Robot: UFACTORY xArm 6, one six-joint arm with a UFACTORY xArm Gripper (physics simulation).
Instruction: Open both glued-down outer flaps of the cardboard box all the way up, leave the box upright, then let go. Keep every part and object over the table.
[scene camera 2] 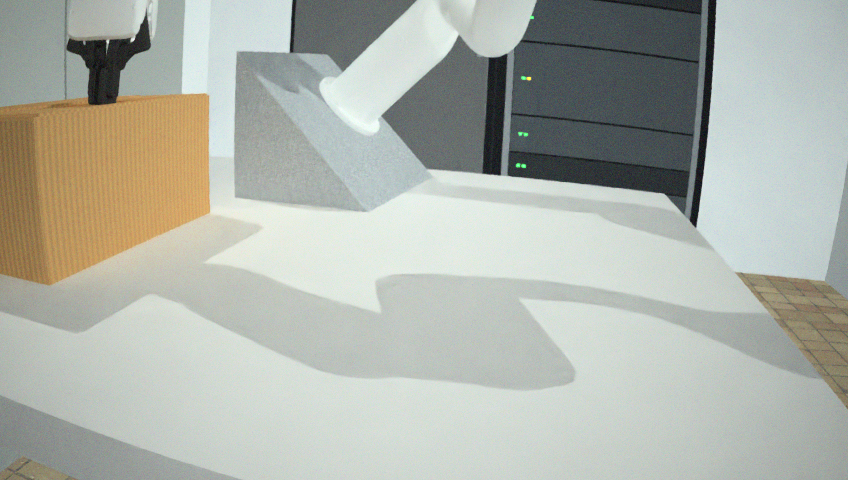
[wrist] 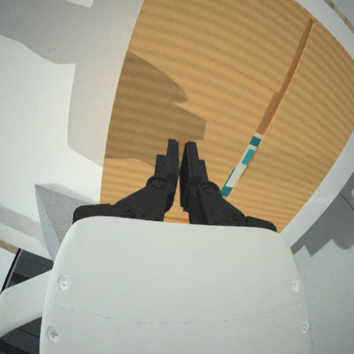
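Pixels of known places: gripper, fingertip midpoint: (scene camera 2: 102, 104); arm's base at its link origin: (scene camera 2: 347, 107).
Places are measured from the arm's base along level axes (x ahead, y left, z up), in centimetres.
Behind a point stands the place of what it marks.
The orange cardboard box (scene camera 2: 124, 178) @(y -6.1, x 46.1, z -4.4 cm) (wrist: 210, 70) stands upright on the table. In the wrist view, its two outer flaps, the left flap (wrist: 160, 65) and the right flap (wrist: 315, 105), lie down or nearly so on either side of a brown seam (wrist: 296, 57). The seam looks wider near a teal and white strip (wrist: 247, 156). A faint line crosses the left flap. My gripper (scene camera 2: 102, 102) @(y -11.8, x 43.8, z 3.2 cm) (wrist: 178, 156) is shut, with a small gap between its fingers, and points down at the left flap beside the strip. I see no flap edge between the fingers. Contact at the fingertips is hard to tell.
The grey wedge-shaped arm base (scene camera 2: 291, 142) @(y 0.3, x 19.6, z -3.6 cm) (wrist: 52, 212) stands on the white table (scene camera 2: 446, 428) @(y 33.3, x 64.2, z -12.1 cm) behind and right of the box in the scene view. The arm reaches over from it. A dark rack cabinet (scene camera 2: 601, 89) stands behind the table. The table's right edge borders a tiled floor (scene camera 2: 803, 321).
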